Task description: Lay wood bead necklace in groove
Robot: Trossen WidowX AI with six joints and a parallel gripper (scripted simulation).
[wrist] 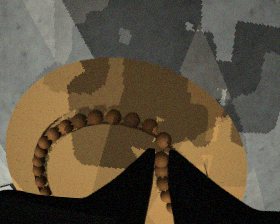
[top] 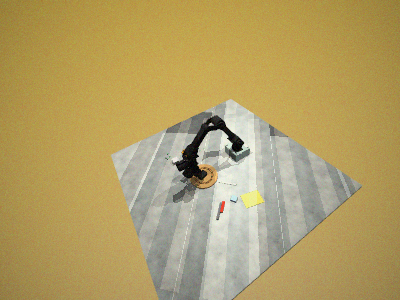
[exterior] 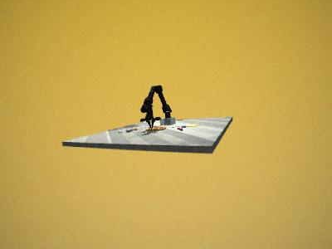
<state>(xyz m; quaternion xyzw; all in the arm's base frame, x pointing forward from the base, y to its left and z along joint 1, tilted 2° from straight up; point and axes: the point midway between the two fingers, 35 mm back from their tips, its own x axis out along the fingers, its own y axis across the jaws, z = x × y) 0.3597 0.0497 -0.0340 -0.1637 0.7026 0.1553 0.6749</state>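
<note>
The round bead board is 5 cm behind my gripper tip, 1 cm to the left of it and 1 cm below it. Round my gripper tip: thin grey stick: 18 cm behind, 14 cm to the left, 2 cm below; then red-handled tool: 5 cm behind, 28 cm to the left, 1 cm below; then grey piece: 9 cm ahead, 22 cm to the right, 1 cm below.
</note>
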